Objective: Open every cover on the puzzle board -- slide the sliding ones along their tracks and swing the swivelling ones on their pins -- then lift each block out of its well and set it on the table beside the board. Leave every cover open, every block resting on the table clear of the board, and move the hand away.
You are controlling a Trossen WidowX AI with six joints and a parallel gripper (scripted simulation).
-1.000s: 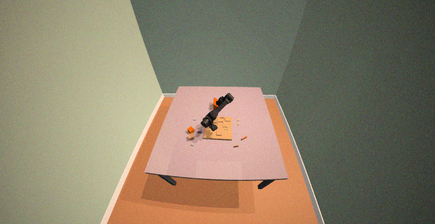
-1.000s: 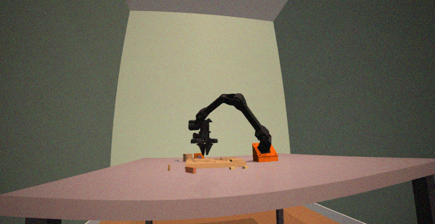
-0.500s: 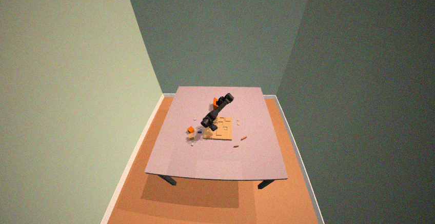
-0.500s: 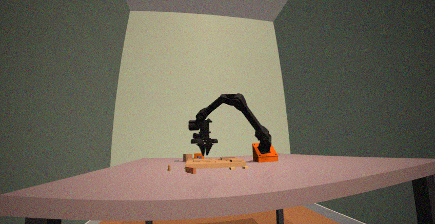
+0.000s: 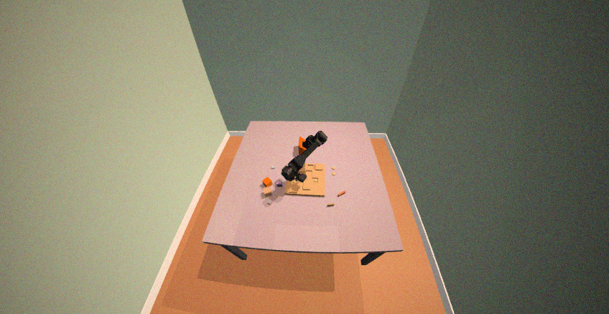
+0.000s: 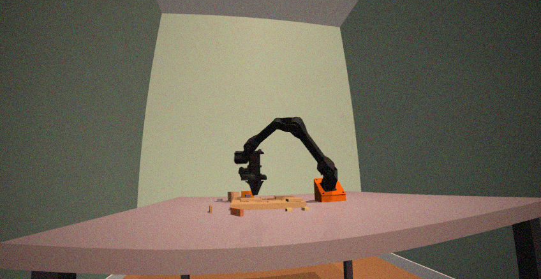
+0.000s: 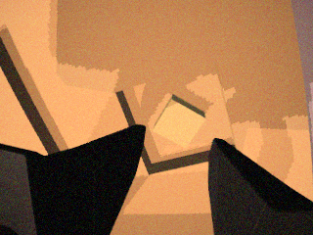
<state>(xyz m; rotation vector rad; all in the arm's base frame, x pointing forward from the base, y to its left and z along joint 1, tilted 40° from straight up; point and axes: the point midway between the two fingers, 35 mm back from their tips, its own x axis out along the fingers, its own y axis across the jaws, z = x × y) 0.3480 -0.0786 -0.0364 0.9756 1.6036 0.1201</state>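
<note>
The grey block lies 160 mm behind my gripper tip, 190 mm to the right of it and 30 mm below it. From my gripper tip the other things lie so: tan cube: 100 mm ahead, 200 mm to the right, 10 mm below; purple piece: 20 mm ahead, 120 mm to the right, 20 mm below; orange block: 10 mm ahead, 210 mm to the right, 10 mm below.
</note>
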